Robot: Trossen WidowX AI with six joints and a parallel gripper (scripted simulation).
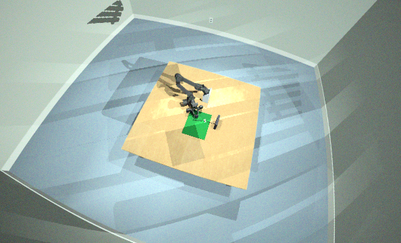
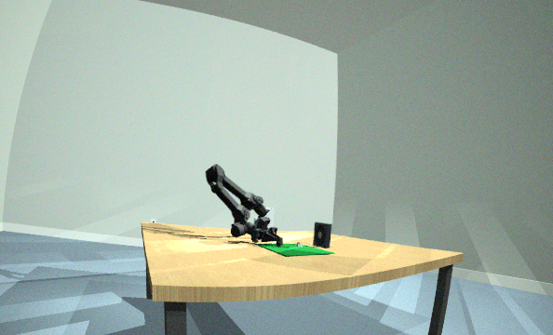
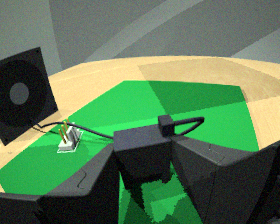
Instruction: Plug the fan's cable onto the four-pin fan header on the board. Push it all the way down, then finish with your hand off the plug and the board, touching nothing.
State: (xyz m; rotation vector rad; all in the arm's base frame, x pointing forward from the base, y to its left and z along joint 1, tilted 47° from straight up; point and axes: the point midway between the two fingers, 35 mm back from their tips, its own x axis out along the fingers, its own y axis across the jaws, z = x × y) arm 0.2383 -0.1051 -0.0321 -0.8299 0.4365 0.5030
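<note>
My gripper tip is 70 mm short of the green board, 30 mm to the right of it and 50 mm above it. The rest, counted from my gripper tip: black fan (10 mm ahead, 220 mm to the left, 20 mm above); then fan cable plug (10 mm below).
</note>
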